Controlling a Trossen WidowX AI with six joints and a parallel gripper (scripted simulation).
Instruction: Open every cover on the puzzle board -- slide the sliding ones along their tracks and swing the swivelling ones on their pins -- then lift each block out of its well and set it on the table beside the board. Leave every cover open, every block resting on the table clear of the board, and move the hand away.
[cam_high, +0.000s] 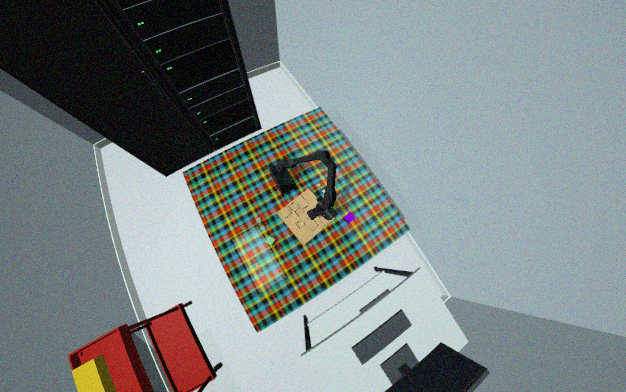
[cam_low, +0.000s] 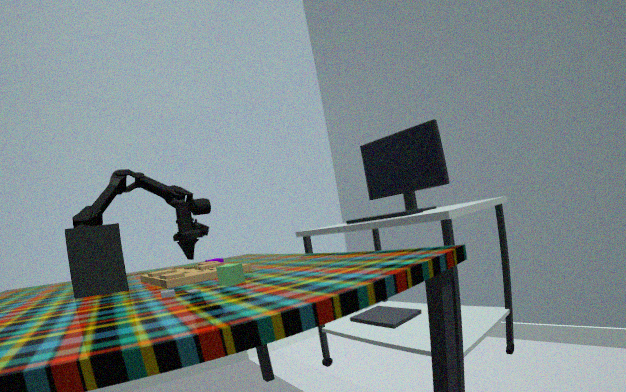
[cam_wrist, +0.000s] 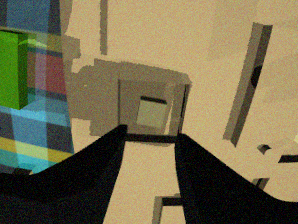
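Now: gripper tip 39 cm to the left of the pale green block, 6 cm short of it and 3 cm above it. Also, from my gripper tip: bright green block 12 cm to the left, 5 cm below, 1 cm behind; purple block 19 cm to the left, 12 cm ahead, 4 cm below; grey piece 42 cm to the right, 11 cm behind, 5 cm below.
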